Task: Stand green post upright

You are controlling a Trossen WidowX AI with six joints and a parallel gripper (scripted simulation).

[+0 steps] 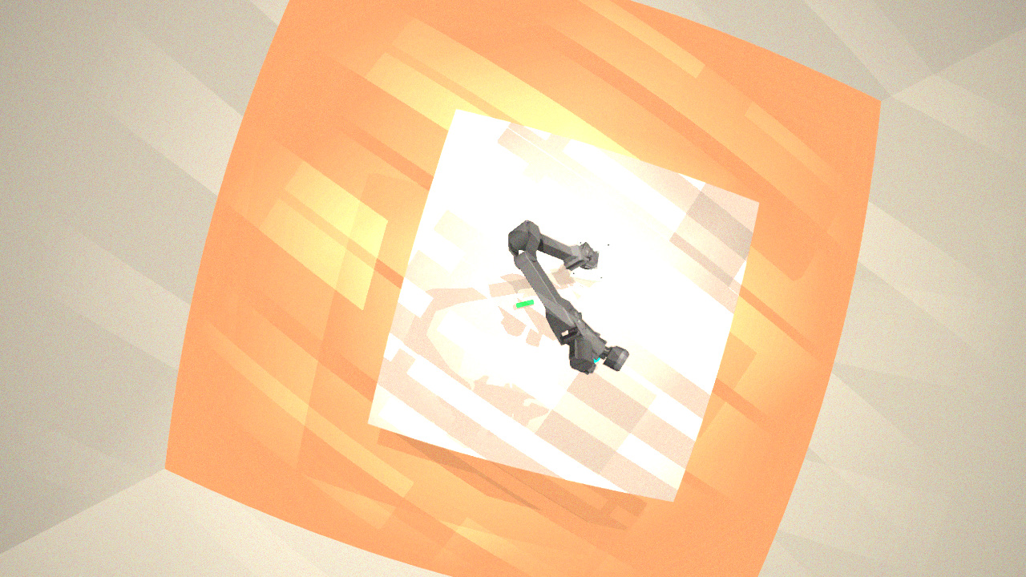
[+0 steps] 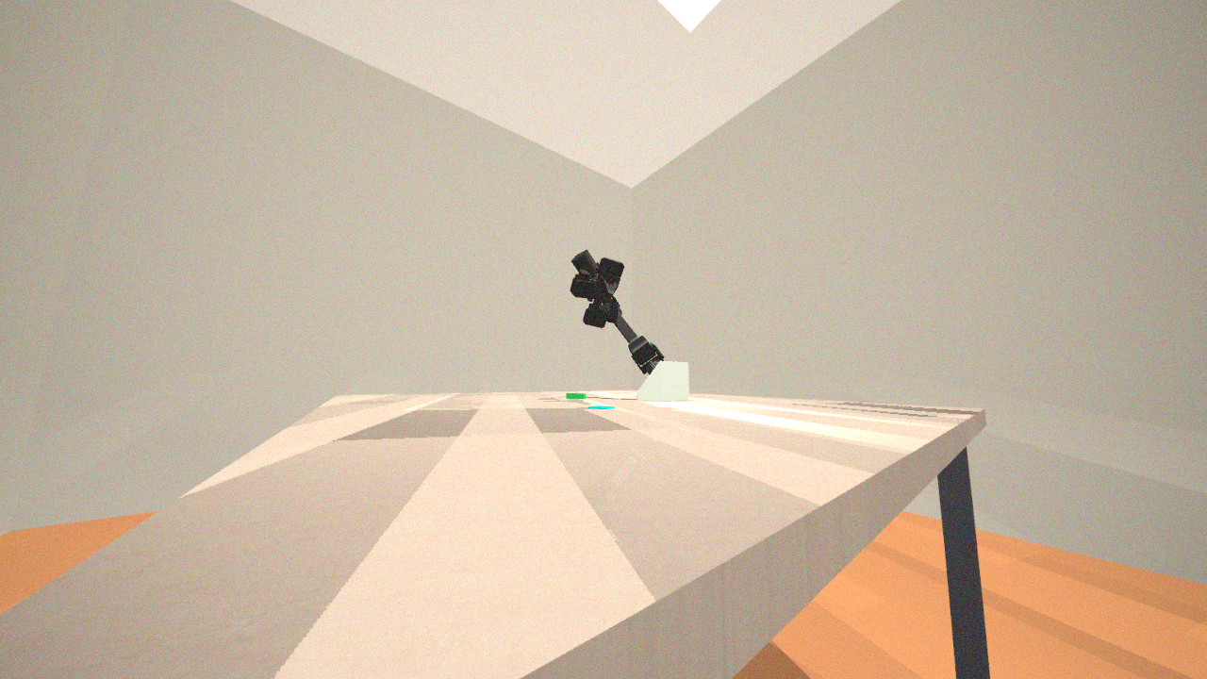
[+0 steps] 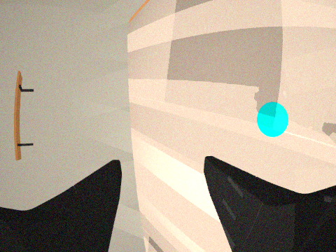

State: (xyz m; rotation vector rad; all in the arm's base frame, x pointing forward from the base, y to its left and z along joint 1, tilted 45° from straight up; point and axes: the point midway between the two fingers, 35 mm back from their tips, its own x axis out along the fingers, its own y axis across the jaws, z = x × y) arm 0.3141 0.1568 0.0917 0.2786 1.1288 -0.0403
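Right now my gripper tip is 120 mm past the green post, 280 mm to the left of it and 240 mm above it. Also, from my gripper tip: cyan circle 30 mm ahead, 10 mm to the left, 250 mm below.
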